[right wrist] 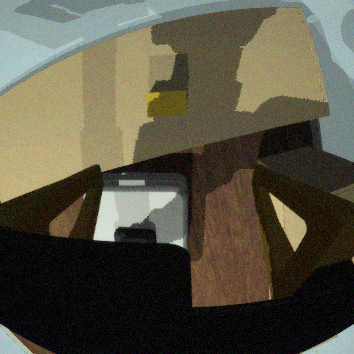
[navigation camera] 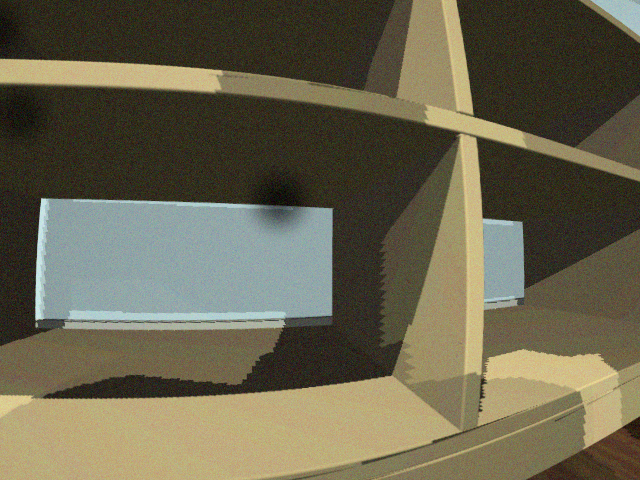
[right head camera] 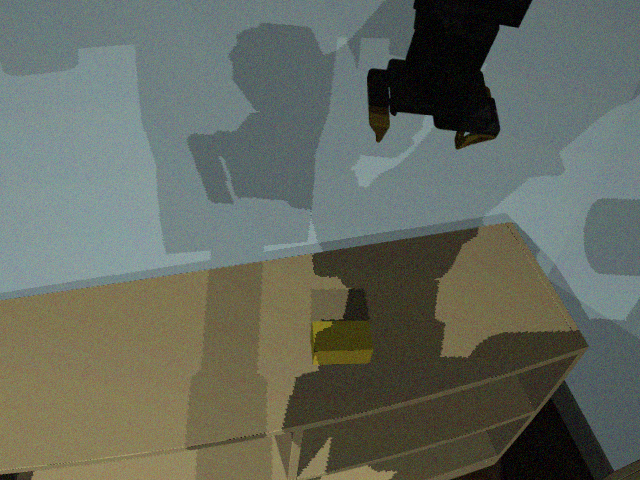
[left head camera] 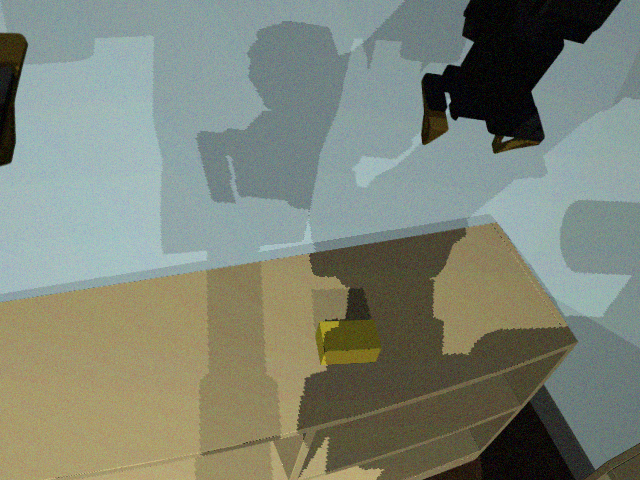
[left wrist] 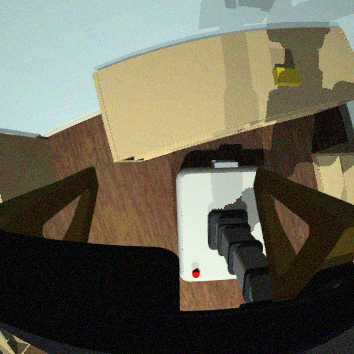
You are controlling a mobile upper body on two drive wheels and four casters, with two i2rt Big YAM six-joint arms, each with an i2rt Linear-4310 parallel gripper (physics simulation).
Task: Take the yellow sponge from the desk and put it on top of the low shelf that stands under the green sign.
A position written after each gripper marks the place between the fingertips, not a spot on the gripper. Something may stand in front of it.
Note:
In view: the left gripper (left wrist: 175, 175), the right gripper (right head camera: 417, 141) and a yellow sponge (left head camera: 339, 342).
The yellow sponge also shows in the right wrist view (right wrist: 163, 103) and in the right head camera view (right head camera: 332, 342). The right gripper shows as well in the right wrist view (right wrist: 177, 172) and in the left head camera view (left head camera: 459, 144).

